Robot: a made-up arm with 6 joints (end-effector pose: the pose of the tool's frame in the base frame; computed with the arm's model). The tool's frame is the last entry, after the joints.
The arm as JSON. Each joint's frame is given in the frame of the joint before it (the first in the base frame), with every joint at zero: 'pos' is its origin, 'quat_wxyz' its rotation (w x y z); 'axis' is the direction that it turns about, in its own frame. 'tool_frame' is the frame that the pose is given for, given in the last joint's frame.
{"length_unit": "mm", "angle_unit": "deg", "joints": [
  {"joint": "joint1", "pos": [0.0, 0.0, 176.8], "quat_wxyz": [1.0, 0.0, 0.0, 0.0], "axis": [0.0, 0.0, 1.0]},
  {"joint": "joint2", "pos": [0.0, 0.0, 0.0], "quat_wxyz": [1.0, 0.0, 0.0, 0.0], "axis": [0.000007, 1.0, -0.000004]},
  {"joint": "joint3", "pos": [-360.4, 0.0, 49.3], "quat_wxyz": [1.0, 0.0, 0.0, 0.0], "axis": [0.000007, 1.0, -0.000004]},
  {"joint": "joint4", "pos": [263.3, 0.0, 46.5], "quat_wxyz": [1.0, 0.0, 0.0, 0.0], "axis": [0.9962, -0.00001, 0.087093]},
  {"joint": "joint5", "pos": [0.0, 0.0, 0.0], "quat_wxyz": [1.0, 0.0, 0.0, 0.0], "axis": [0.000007, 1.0, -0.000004]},
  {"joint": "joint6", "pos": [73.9, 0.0, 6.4], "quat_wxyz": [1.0, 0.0, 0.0, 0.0], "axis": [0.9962, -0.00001, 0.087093]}
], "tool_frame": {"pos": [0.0, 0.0, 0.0], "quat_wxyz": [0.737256, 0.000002, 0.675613, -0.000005]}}
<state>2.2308 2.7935 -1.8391 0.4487 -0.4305 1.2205</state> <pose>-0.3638 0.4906 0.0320 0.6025 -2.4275 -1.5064</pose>
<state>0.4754 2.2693 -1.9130 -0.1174 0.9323 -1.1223</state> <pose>0.5005 0.2498 0.3040 -2.0635 1.9060 -0.3098</pose>
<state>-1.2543 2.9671 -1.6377 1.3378 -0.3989 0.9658</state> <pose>0.1290 -0.4838 -0.1163 2.5084 -0.6165 -0.1660</pose>
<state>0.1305 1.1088 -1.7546 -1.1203 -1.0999 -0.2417</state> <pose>0.0632 0.0683 0.7609 -0.8722 -0.4039 -0.7385</pose>
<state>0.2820 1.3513 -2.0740 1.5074 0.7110 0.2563</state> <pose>0.1569 0.0958 0.7869 0.0281 1.2751 2.0915</pose>
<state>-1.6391 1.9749 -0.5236 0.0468 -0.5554 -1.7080</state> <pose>-0.0234 -0.3149 0.1792 0.0273 -2.8404 1.1304</pose>
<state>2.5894 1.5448 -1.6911 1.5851 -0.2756 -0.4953</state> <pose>-0.2986 0.2076 0.6390 0.9931 -1.5276 -2.2471</pose>
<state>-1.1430 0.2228 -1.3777 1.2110 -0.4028 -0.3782</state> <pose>-0.1344 0.2293 0.6321 0.3596 -0.2111 -0.3674</pose>
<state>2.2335 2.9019 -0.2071 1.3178 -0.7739 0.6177</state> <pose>-0.0253 0.1139 0.0206 -0.7512 2.0044 -0.4236</pose>
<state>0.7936 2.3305 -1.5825 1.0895 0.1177 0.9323</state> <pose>0.3902 0.4077 0.2107 1.5652 2.3433 1.2908</pose>
